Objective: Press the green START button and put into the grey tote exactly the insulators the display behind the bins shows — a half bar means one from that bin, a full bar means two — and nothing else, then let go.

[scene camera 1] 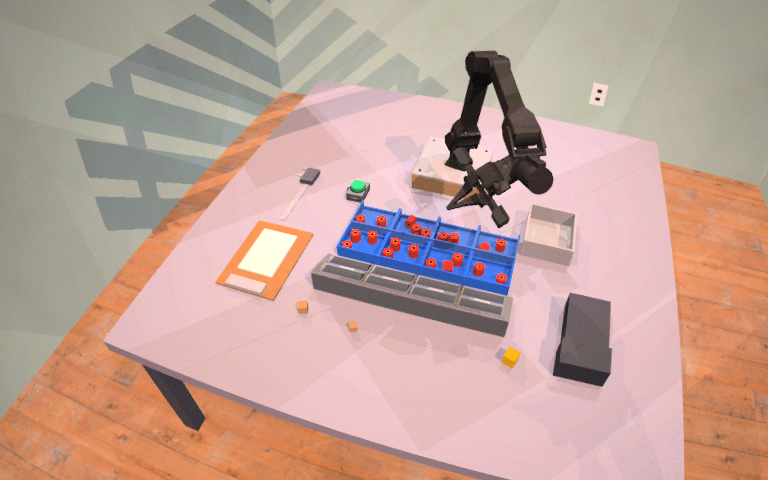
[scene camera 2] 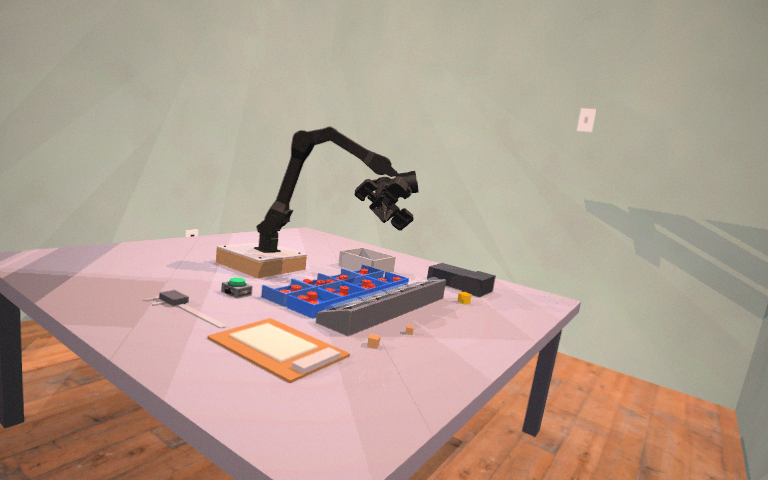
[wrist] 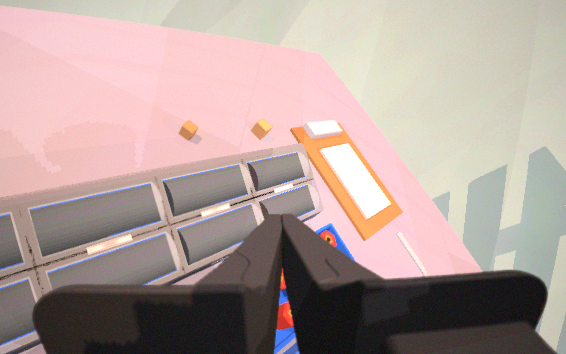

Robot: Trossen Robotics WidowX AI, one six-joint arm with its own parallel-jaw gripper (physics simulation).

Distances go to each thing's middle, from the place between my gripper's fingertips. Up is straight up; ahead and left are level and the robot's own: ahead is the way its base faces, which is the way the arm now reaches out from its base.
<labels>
The grey tote (scene camera 1: pixel 550 233) lies 25 cm behind my hand, 20 cm to the left of it and 19 cm below it. Round my hand: dark box (scene camera 1: pixel 583 355) 3 cm ahead, 37 cm to the left, 19 cm below.
</labels>
